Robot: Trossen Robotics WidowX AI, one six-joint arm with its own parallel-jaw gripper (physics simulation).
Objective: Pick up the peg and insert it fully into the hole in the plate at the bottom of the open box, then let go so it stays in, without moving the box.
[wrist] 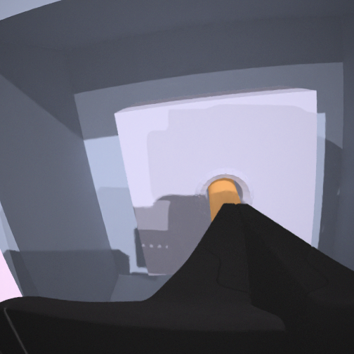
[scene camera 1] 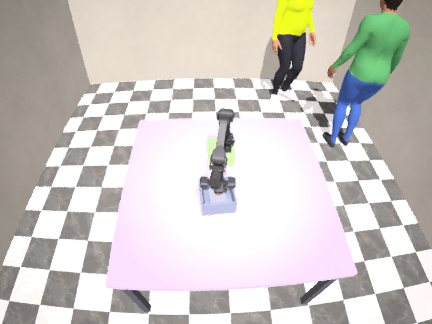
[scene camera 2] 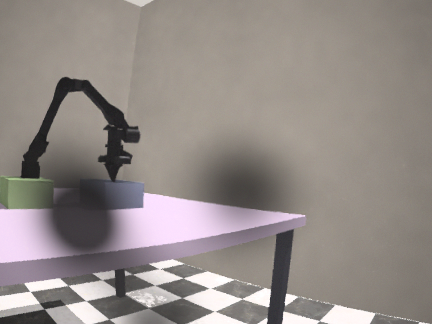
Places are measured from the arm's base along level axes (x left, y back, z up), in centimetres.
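Where they show: gripper, fingertip midpoint: (scene camera 2: 113, 181); arm's base, link origin: (scene camera 1: 226, 149) (scene camera 2: 29, 177).
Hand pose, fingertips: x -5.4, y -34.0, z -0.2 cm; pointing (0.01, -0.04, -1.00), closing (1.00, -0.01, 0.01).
Note:
Things, the pixels of their top centre, and the offset from my fingertips. Level surfaces: height alone.
- orange peg, top centre: (scene camera 1: 217, 191) dy +1.0, dx -0.1, dz -0.7 cm
- open blue-grey box, top centre: (scene camera 2: 111, 180) (scene camera 1: 217, 190) dy +0.9, dx -0.1, dz +0.3 cm
- pink table, surface height: dz -9.5 cm
The orange peg (scene camera 1: 217, 194) (wrist: 223, 192) stands in the round hole of the pale plate (wrist: 280, 145), with part of it sticking up; a thin dark gap shows beside it in the hole. Its upper end is hidden behind the fingertips in the wrist view. The plate lies at the bottom of the open blue-grey box (scene camera 1: 218, 207) (scene camera 2: 125, 195) (wrist: 40, 150). My gripper (scene camera 2: 113, 180) (wrist: 233, 215) is shut and empty. It points down, its tips at about the height of the box's rim in scene camera 2 and over the peg in the wrist view. Whether they touch the peg cannot be told.
A green box-shaped block (scene camera 1: 213, 145) (scene camera 2: 27, 194) stands on the pink table (scene camera 1: 280, 225) (scene camera 2: 200, 220) near the arm's base. The box's walls surround the plate. Two people, one in a yellow top (scene camera 1: 295, 20) and one in a green top (scene camera 1: 380, 45), stand beyond the table.

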